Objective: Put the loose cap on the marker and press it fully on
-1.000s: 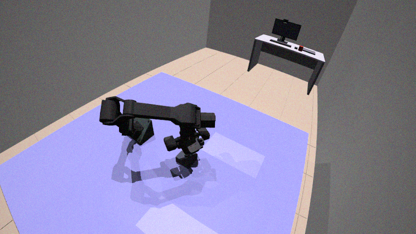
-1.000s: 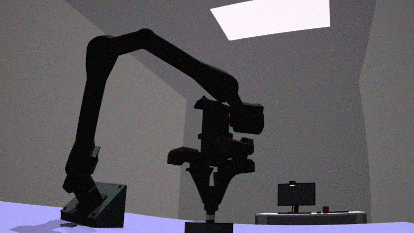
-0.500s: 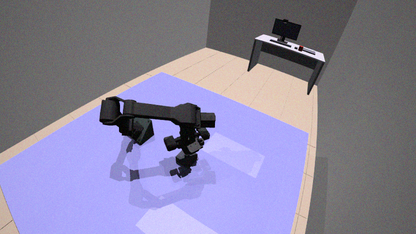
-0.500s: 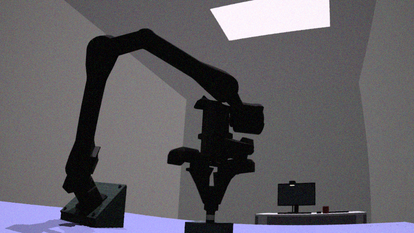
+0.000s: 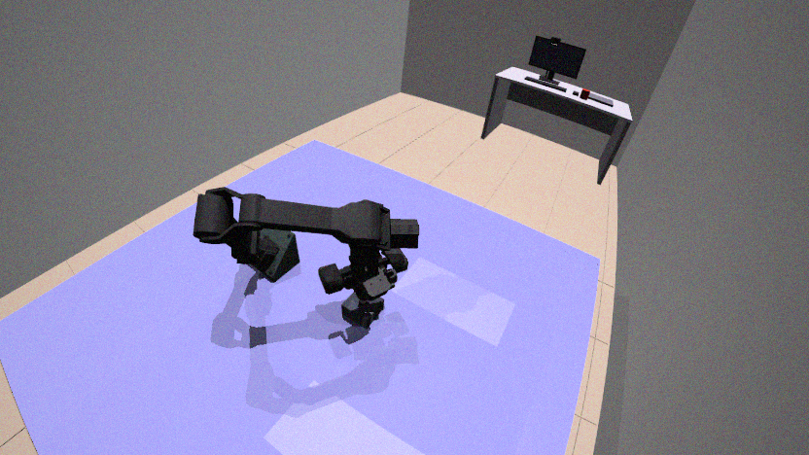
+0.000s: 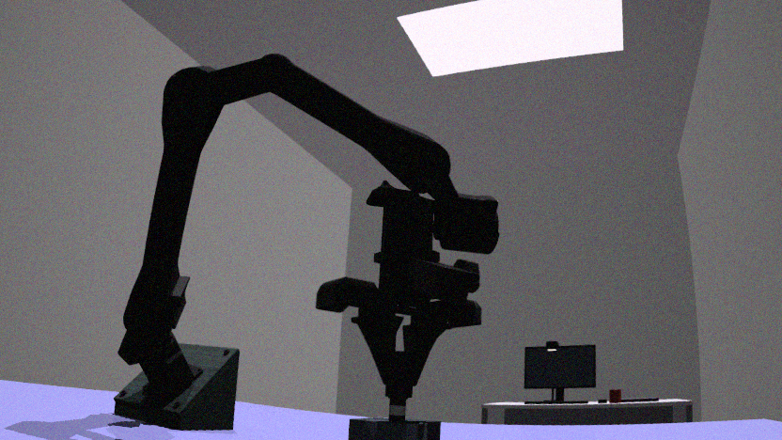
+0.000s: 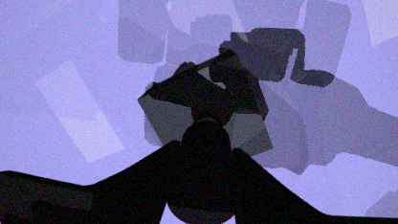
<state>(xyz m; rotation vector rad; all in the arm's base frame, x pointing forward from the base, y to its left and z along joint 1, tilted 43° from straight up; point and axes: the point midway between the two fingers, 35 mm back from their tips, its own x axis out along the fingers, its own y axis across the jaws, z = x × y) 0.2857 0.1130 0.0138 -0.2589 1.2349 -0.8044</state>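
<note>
Right now the black cap is 10 mm above my gripper tip. The rest, counted from my gripper tip: grey holder block 60 mm below.
</note>
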